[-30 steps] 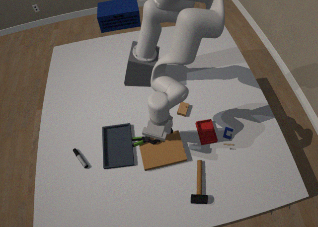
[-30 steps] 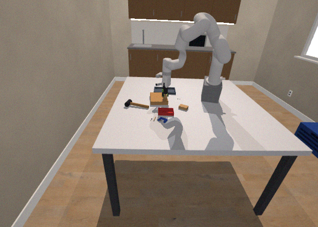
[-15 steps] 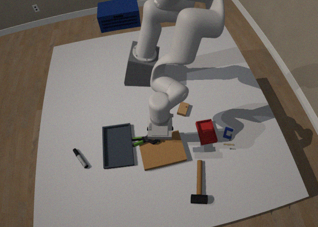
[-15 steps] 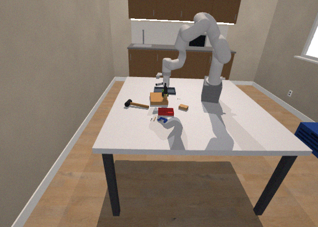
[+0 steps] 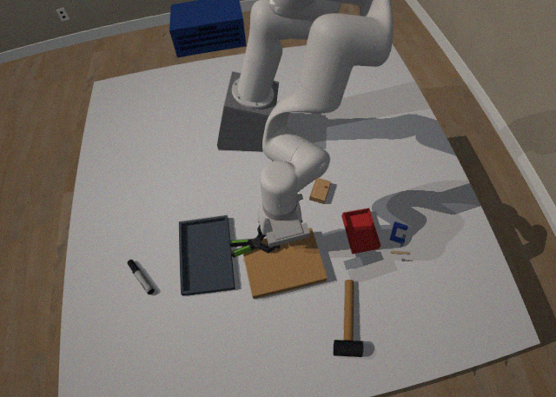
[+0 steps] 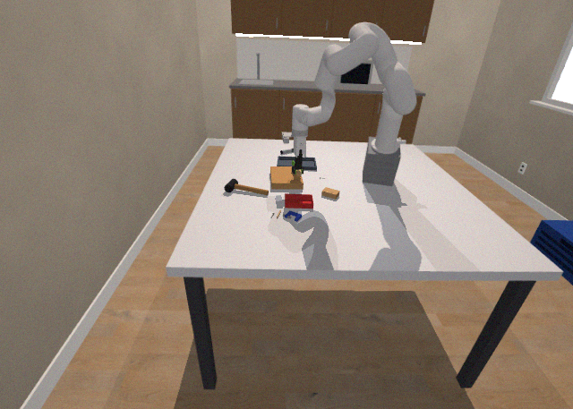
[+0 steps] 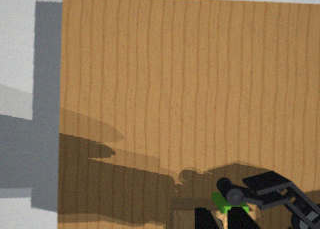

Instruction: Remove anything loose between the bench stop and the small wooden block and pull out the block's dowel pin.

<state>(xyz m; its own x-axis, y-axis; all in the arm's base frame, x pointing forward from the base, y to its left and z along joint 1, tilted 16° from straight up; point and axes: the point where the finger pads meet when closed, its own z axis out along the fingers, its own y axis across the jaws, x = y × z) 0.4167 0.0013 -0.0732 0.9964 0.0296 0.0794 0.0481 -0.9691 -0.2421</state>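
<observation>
Now: the dowel pin 2 cm below my hand. Also, from my hand: red box (23 cm to the left, 8 cm below, 2 cm ahead); then grey tray (21 cm to the right, 8 cm below, 2 cm behind); then small wooden block (4 cm below).
</observation>
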